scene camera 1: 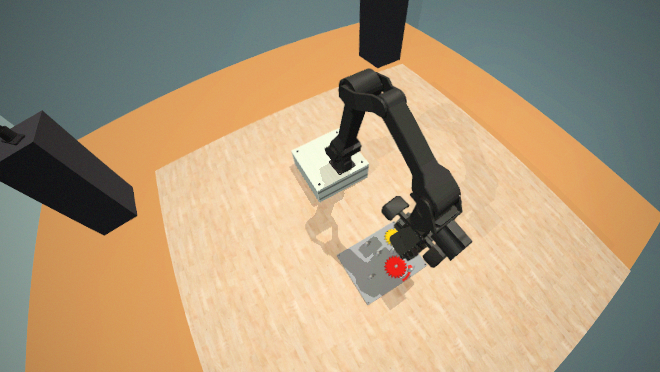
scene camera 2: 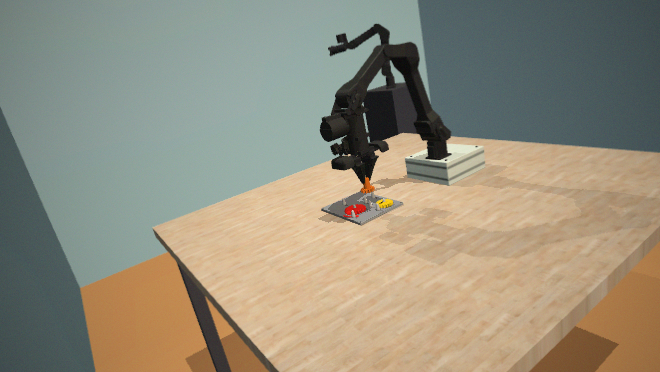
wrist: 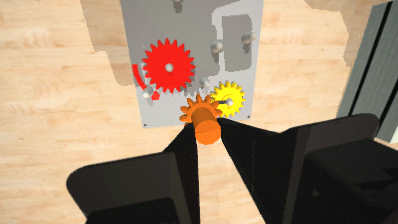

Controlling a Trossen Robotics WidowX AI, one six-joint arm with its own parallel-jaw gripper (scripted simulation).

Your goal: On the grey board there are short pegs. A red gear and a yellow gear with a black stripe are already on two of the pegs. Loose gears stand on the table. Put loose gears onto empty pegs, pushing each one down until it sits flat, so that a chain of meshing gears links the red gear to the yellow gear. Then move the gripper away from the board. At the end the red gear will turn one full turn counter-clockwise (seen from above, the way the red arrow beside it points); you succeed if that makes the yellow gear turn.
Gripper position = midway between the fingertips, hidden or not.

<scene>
The gripper (scene camera 1: 407,241) carries an orange gear (wrist: 203,114). Further things: a red gear (wrist: 165,53).
The gripper shows as well in scene camera 2 (scene camera 2: 366,182) and in the wrist view (wrist: 205,125). Scene camera 1 does not show the orange gear, which is hidden by the gripper.
</scene>
